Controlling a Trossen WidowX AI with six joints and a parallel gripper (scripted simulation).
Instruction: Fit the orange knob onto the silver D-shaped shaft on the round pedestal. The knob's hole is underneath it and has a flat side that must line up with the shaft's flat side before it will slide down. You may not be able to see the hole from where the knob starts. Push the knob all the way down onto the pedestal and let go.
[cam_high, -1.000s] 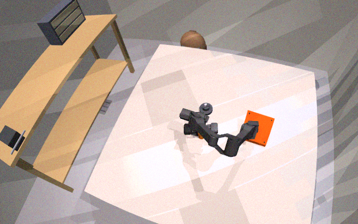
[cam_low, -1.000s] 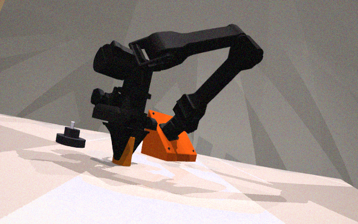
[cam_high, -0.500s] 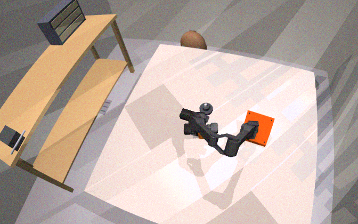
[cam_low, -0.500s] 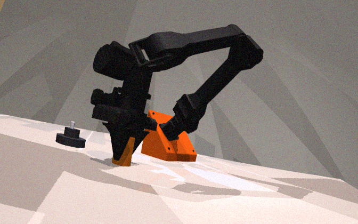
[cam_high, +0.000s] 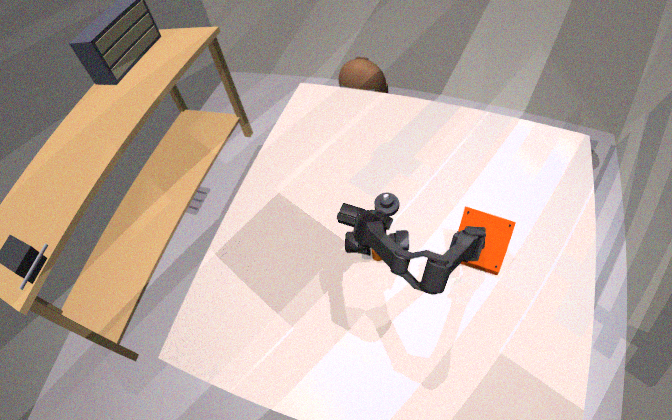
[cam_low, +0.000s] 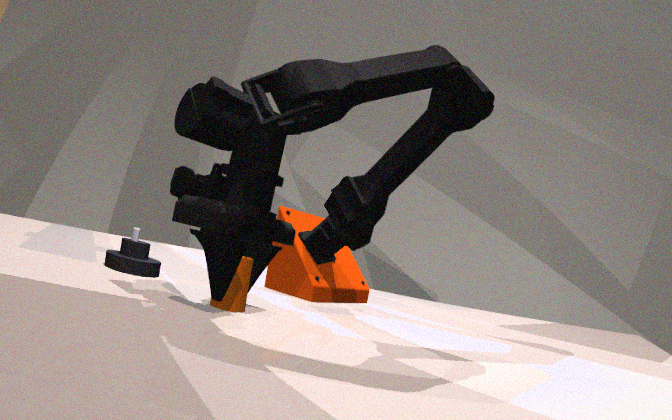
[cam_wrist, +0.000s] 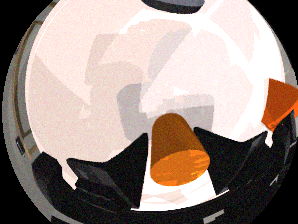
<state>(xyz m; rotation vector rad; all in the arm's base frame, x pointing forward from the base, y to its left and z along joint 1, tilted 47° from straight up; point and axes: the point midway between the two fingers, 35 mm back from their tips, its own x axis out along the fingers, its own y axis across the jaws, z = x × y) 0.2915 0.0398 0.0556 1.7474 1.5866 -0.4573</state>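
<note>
Right now the orange knob is 3 cm above my gripper tip. Also, from my gripper tip: round pedestal: 18 cm to the right, 2 cm above, 1 cm ahead.
</note>
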